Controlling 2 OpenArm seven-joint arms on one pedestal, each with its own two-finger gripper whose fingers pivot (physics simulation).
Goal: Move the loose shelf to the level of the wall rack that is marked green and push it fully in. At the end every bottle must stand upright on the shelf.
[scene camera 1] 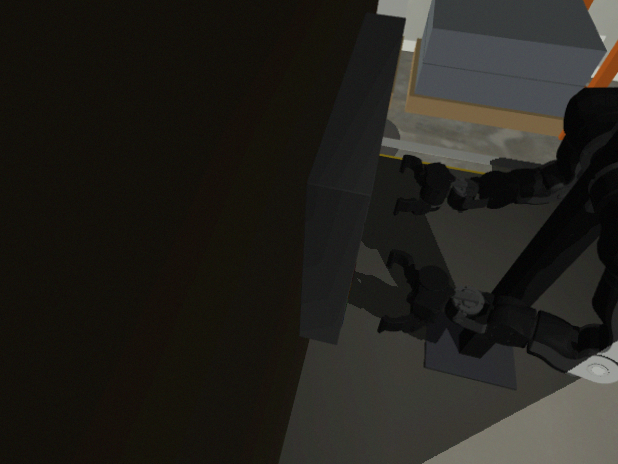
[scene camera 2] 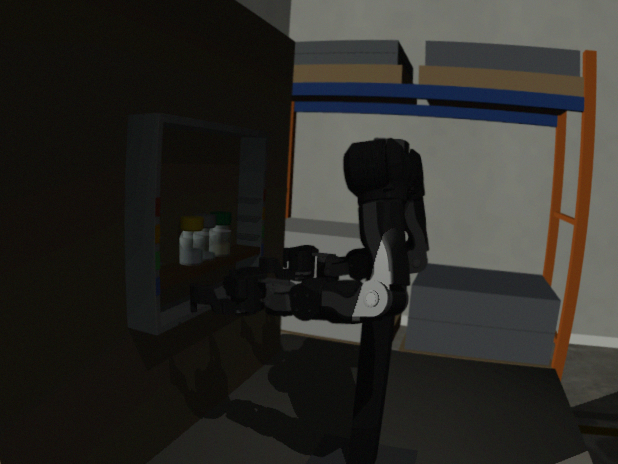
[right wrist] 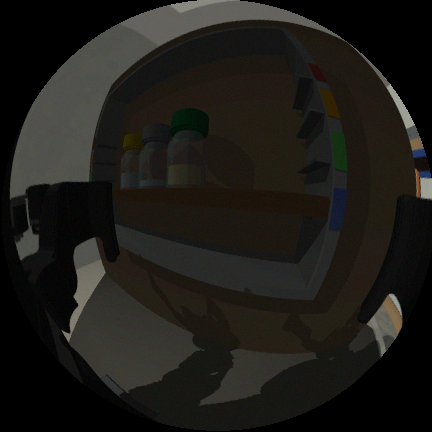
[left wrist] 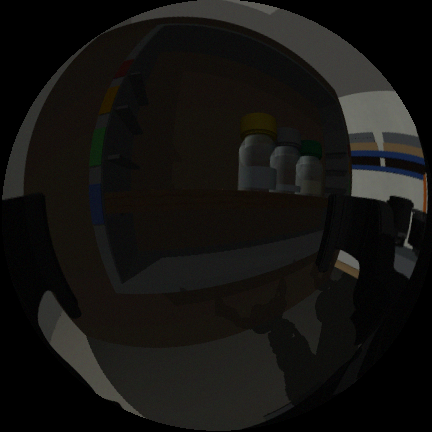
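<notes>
The brown loose shelf (scene camera 2: 235,258) (left wrist: 215,202) (right wrist: 225,199) lies level in the grey wall rack (scene camera 1: 335,225) (scene camera 2: 143,225), at the blue mark (left wrist: 96,204) (right wrist: 338,209), one level below the green mark (scene camera 2: 158,259) (left wrist: 97,146) (right wrist: 339,150). Three bottles stand upright on it: yellow-capped (scene camera 2: 190,247) (left wrist: 257,160) (right wrist: 132,165), grey-capped (left wrist: 285,162) (right wrist: 154,160) and green-capped (scene camera 2: 220,240) (left wrist: 309,172) (right wrist: 187,155). My left gripper (scene camera 1: 387,295) (left wrist: 199,290) and right gripper (scene camera 1: 400,189) (right wrist: 238,289) are open and empty, in front of the rack, apart from the shelf. Scene camera 1 does not show the shelf.
The rack's side walls carry small ledges (left wrist: 124,160) (right wrist: 315,167) at the levels above the shelf. The rack's grey bottom board (left wrist: 210,272) (right wrist: 210,267) runs below the shelf. An orange and blue storage rack (scene camera 2: 586,200) with grey boxes (scene camera 2: 480,315) stands behind the robot.
</notes>
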